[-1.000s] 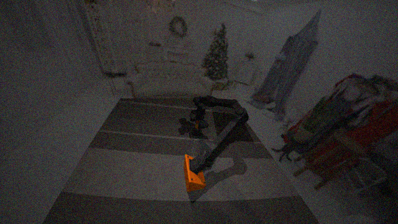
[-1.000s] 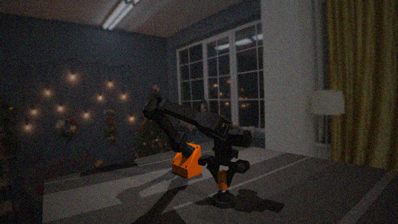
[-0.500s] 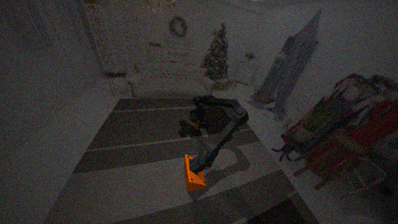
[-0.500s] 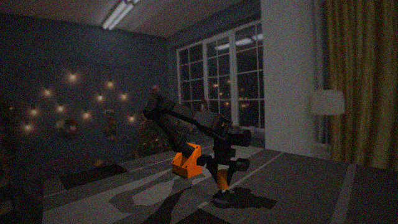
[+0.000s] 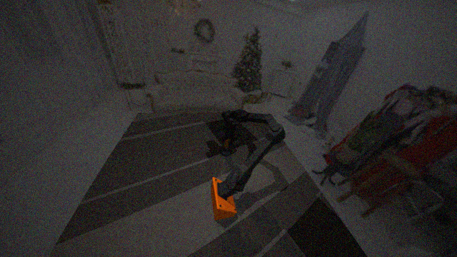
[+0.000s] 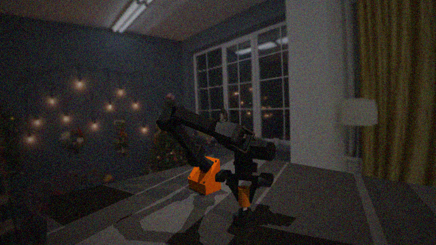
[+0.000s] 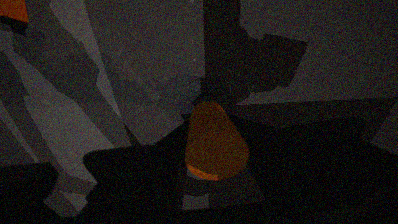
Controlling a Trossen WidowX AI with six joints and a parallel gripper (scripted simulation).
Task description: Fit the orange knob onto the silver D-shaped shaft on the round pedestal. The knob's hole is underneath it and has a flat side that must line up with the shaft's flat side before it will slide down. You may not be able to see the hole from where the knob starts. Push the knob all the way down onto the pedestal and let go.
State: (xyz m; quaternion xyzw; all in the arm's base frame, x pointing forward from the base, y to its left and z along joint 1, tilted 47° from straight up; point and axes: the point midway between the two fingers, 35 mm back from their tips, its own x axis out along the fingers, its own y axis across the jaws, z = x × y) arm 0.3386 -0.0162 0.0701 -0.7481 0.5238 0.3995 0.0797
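My gripper tip is 3 cm below the orange knob. Also, from my gripper tip: round pedestal: 4 cm below.
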